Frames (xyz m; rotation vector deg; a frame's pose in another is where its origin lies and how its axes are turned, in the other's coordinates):
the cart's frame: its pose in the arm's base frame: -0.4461 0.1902 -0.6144 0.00 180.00 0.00
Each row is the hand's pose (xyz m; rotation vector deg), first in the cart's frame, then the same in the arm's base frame.
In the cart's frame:
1: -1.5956 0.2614 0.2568 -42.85 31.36 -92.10
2: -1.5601 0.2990 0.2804 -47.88 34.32 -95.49
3: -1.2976 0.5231 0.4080 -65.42 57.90 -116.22
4: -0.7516 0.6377 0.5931 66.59 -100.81 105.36
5: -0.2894 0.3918 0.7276 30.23 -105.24 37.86
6: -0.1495 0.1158 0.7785 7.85 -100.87 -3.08
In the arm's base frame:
1: 1.1495 0.4516 -0.8712 108.94 -94.22 -50.68
2: 1.1140 0.4892 -0.8948 109.98 -86.83 -55.14
3: 0.8515 0.7133 -1.0224 111.65 -43.51 -62.85
4: 0.3055 0.8279 -1.2075 85.33 22.54 -53.93
5: -0.1567 0.5820 -1.3420 34.42 65.99 -27.48
6: -0.2966 0.3060 -1.3929 -2.92 78.86 -7.45

